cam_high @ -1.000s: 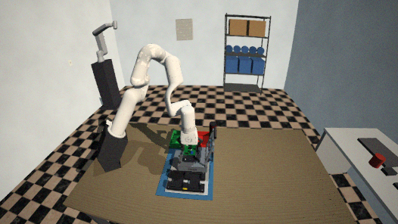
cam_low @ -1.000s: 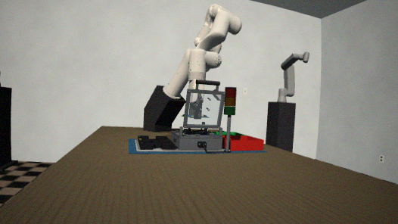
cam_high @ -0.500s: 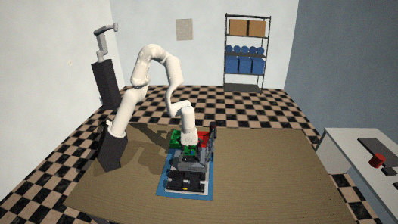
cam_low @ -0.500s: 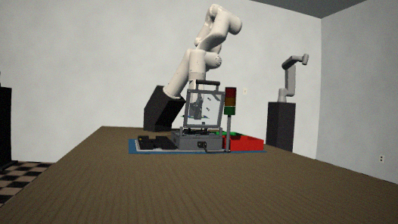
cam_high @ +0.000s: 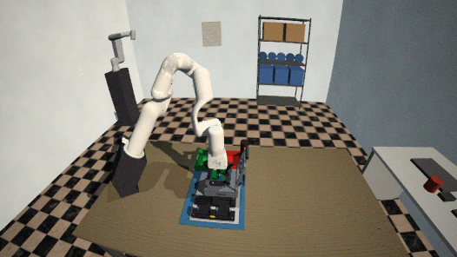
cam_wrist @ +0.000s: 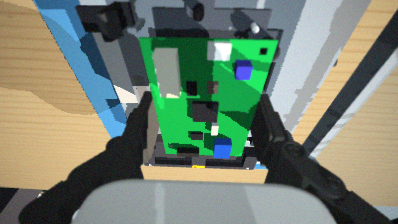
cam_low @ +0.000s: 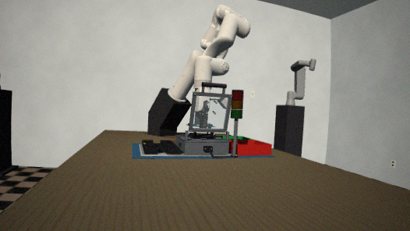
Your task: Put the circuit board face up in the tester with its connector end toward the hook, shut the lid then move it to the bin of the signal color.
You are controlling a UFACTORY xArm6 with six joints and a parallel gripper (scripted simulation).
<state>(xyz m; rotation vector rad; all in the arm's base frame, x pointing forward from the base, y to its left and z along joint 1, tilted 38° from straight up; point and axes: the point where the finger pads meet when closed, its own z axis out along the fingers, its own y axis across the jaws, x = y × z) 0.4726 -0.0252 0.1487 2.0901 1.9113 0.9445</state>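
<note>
My gripper is now 10 mm short of the tester plate, 10 mm to the right of it and 40 mm above it. Round my hand: green circuit board right at my hand; black latch hook 60 mm behind, 60 mm to the left, 30 mm below; tester lid 130 mm ahead, 70 mm above.
</note>
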